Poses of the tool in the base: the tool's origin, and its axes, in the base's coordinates. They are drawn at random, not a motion.
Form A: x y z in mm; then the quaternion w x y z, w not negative.
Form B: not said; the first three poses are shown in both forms.
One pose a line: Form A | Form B
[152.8 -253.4 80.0 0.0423 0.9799 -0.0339 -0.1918] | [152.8 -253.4 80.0 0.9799 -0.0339 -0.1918 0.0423]
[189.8 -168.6 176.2 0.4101 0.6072 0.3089 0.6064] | [189.8 -168.6 176.2 0.6072 0.3089 0.6064 0.4101]
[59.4 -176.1 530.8 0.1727 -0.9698 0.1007 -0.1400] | [59.4 -176.1 530.8 -0.9698 0.1007 -0.1400 0.1727]
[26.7 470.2 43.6 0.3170 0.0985 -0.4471 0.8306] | [26.7 470.2 43.6 0.0985 -0.4471 0.8306 0.3170]
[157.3 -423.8 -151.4 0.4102 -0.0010 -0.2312 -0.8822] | [157.3 -423.8 -151.4 -0.0010 -0.2312 -0.8822 0.4102]
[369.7 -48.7 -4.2 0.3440 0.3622 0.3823 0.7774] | [369.7 -48.7 -4.2 0.3622 0.3823 0.7774 0.3440]
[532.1 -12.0 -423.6 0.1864 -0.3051 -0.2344 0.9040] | [532.1 -12.0 -423.6 -0.3051 -0.2344 0.9040 0.1864]
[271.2 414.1 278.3 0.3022 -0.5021 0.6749 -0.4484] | [271.2 414.1 278.3 -0.5021 0.6749 -0.4484 0.3022]
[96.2 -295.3 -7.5 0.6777 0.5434 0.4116 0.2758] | [96.2 -295.3 -7.5 0.5434 0.4116 0.2758 0.6777]
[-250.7 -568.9 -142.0 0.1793 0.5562 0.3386 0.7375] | [-250.7 -568.9 -142.0 0.5562 0.3386 0.7375 0.1793]
